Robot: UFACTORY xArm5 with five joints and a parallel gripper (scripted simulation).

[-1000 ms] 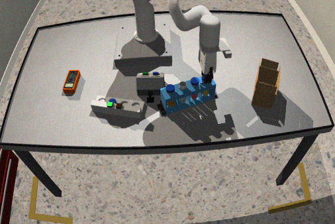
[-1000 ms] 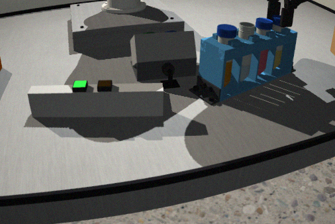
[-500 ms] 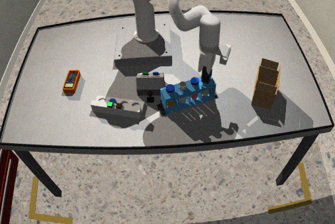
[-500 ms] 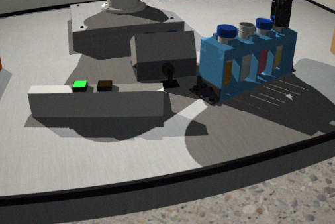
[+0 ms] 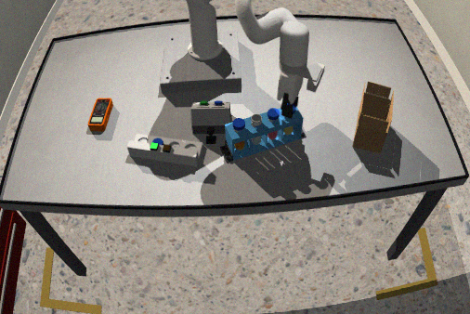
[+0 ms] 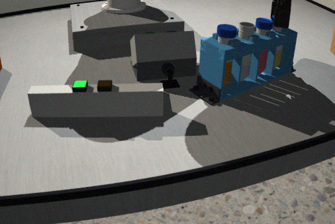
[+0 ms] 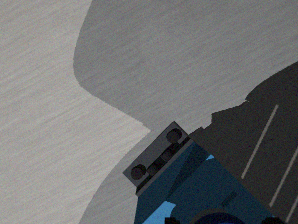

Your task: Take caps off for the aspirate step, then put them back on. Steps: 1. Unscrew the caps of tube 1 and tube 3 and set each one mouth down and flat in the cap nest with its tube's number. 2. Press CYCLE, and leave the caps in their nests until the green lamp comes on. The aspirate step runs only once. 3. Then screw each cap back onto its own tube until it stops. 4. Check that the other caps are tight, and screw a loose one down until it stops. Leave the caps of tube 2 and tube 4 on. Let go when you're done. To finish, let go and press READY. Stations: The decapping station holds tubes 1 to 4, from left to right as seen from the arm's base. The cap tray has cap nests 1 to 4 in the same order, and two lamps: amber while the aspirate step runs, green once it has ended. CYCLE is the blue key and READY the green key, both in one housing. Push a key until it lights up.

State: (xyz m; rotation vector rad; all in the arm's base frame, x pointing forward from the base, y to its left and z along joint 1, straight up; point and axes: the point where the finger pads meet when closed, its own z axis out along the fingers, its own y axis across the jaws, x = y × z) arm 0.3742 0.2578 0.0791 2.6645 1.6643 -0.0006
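The blue cap is 50 mm to the right of my hand, 20 mm ahead of it and 10 mm below it. Also, from my hand: blue key: 210 mm to the right, 80 mm behind, 60 mm below; green key: 250 mm to the right, 80 mm behind, 60 mm below; grey key housing: 230 mm to the right, 70 mm below, 60 mm behind.
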